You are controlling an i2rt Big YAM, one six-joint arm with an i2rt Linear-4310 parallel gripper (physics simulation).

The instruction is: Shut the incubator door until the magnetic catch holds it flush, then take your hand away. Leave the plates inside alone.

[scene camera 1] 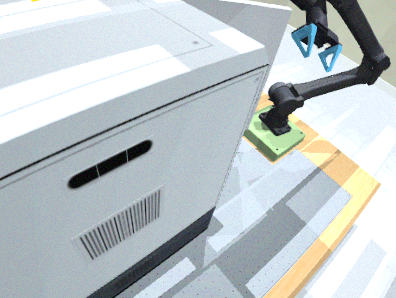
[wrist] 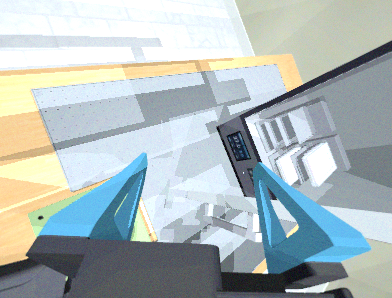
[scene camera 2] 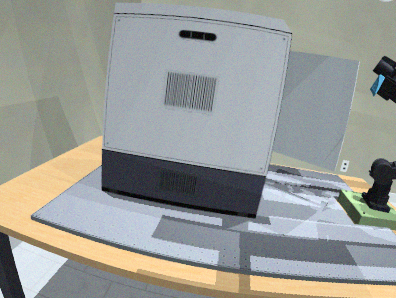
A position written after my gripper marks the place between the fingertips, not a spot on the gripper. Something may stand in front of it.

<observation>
My gripper (scene camera 1: 318,64) is open, holding nothing. Also in view: an incubator (scene camera 2: 194,105) and a perforated grey table (scene camera 2: 300,228).
My gripper is seen too in the wrist view (wrist: 202,162). The incubator also shows in the wrist view (wrist: 350,90). The perforated grey table is seen too in the wrist view (wrist: 98,129).
</observation>
